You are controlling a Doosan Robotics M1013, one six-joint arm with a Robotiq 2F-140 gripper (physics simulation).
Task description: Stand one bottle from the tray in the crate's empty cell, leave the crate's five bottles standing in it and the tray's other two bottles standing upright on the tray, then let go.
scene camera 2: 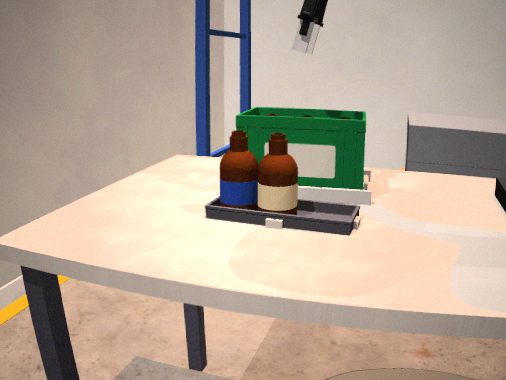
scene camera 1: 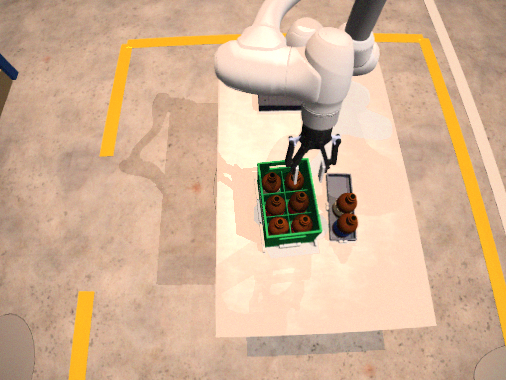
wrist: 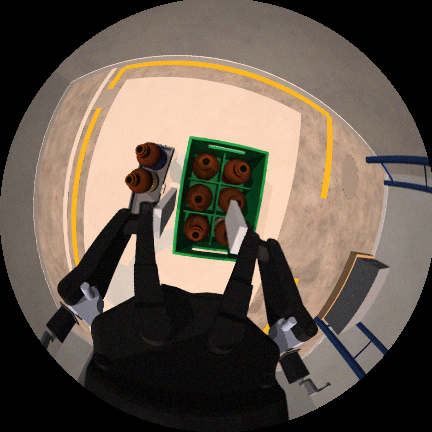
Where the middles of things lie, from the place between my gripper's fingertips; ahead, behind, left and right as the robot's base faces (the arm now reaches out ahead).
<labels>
The blue-label bottle (scene camera 2: pixel 238 167) lies 80 mm ahead of my hand, 180 mm to the left of it and 230 mm below it.
</labels>
